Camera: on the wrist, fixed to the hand. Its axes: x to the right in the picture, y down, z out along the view.
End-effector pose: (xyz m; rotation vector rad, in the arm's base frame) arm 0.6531 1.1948 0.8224 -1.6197 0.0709 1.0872
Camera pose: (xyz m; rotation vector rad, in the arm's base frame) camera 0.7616 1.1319 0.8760 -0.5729 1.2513 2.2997
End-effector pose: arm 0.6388 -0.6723 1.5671 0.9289 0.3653 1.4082
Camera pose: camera 0.6096 -0.6304 1.4406 -2.0629 0.5407 -2.2139
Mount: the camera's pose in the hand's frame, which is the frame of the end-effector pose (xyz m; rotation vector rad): -0.0036 -0.0771 -0.1125 0.5074 -0.5190 1.5069
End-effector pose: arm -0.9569 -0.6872 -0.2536 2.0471 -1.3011 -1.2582
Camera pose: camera -0.8231 -0.6606 -0.2498 0.3470 -2.7101 -0.6562
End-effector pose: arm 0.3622 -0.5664 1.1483 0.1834 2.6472 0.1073
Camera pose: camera 0.3038 -0.6480 1.2408 1.9627 1.4480 -0.1199
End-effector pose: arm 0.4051 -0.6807 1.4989 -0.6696 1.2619 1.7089
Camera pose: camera 0.4661 -0.7802 1.4283 1.2992 1.7896 2.1938
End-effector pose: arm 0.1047 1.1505 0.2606 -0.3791 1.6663 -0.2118
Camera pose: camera 0.0034 1.0713 0.3063 1.1204 0.9612 0.5477
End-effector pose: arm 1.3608 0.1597 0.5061 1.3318 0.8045 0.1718
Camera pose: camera 1.2649 0.2265 0.4357 2.1069 -0.7796 0.7849
